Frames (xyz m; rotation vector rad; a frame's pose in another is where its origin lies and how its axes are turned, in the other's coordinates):
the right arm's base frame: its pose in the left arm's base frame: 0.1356 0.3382 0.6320 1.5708 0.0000 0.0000
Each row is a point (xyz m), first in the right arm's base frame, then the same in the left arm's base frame.
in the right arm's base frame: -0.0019 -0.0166 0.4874
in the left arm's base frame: 0.1337 -0.1492 0.6154
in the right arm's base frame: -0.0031 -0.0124 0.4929
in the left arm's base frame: 0.1325 -0.1547 0.6196
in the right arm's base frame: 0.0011 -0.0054 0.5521
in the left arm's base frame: 0.1367 -0.2139 0.6266
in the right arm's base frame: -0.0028 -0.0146 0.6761
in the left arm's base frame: 0.1328 -0.3379 0.6174
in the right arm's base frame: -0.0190 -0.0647 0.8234
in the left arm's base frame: 0.1166 -0.4852 0.5673
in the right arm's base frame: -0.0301 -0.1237 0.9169
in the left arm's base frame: 0.1055 -0.5787 0.5083
